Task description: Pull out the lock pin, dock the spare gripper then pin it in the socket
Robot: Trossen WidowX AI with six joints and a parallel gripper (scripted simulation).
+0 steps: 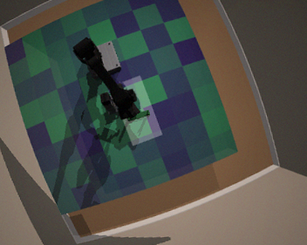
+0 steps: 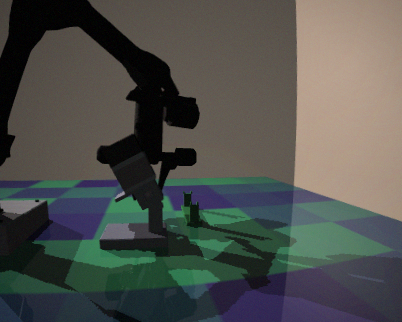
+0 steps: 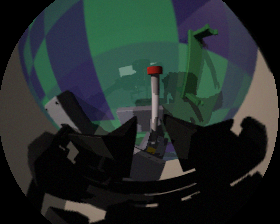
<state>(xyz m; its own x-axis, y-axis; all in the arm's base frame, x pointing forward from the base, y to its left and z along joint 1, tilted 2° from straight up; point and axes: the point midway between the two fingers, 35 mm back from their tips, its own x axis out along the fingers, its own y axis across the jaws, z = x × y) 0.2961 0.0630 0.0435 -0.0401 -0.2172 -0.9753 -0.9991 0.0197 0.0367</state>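
The grey mount lies 1 cm behind my gripper tip and 5 cm to the right of it. Also, from my gripper tip: spare gripper (2 cm behind, 5 cm to the right, 7 cm above); small green bracket (10 cm ahead, 8 cm to the left, 3 cm below).
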